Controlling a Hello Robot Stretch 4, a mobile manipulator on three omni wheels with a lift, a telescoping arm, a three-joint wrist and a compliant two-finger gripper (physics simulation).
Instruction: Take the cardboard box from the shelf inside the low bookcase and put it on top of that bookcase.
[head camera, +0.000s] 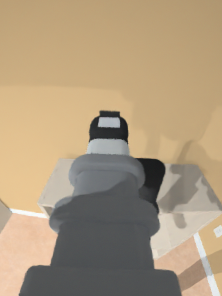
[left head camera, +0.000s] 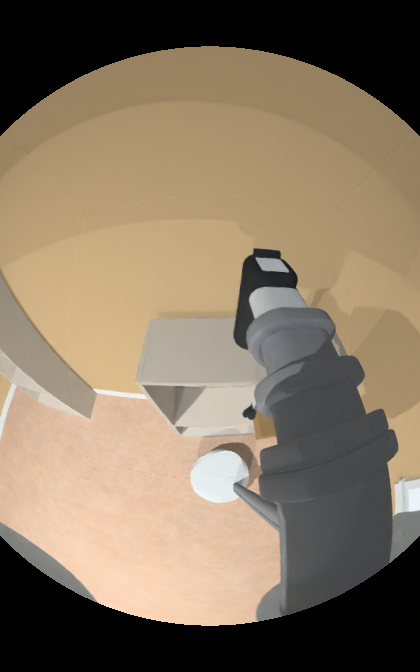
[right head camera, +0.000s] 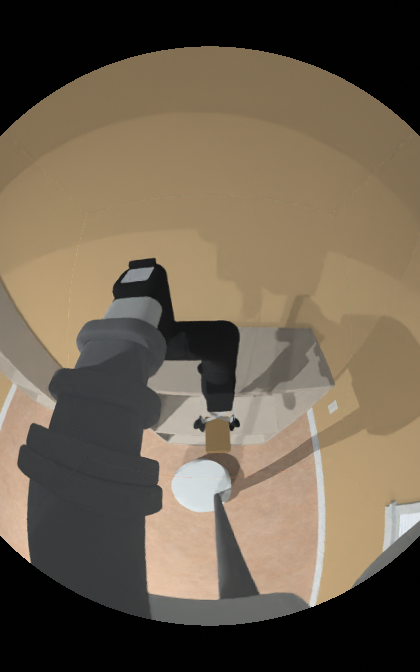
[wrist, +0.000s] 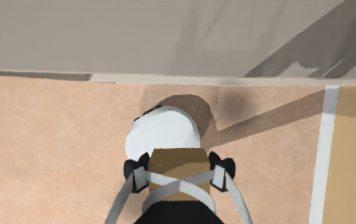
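Seen in the pictures: gripper, between the fingertips: (wrist: 179, 164); robot's base, origin of its link: (wrist: 165, 138).
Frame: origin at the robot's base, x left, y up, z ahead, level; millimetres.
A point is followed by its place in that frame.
Observation:
The cardboard box (left head camera: 265, 425) (right head camera: 218, 440) (wrist: 179, 159) {x -88, y 1057, z 242 mm} is a small brown block held between the two black fingertips. My gripper (right head camera: 217, 424) (wrist: 179, 164) {x -88, y 1021, z 223 mm} is shut on it and points down. In the wrist view the box is in front of the bookcase's front edge, apart from it. The low grey bookcase (head camera: 60, 182) {x 225, y 1032, z 451 mm} (left head camera: 200, 350) (right head camera: 265, 360) (wrist: 100, 40) {x -6, y 1032, z 364 mm} stands against the wall. Part of its open shelf space shows below its top in the left head view. The arm hides the box in the head camera view and part of it in the left head view.
A white round object (left head camera: 220, 477) (right head camera: 200, 485) (wrist: 162, 131) {x 2, y 187, z 85 mm} is in front of the bookcase, below the box. A tan wall (head camera: 110, 60) {x 6, y 1506, z 664 mm} rises behind the bookcase. Another grey piece of furniture (left head camera: 45, 365) is at the left. A side wall with a white outlet (right head camera: 333, 406) is at the right.

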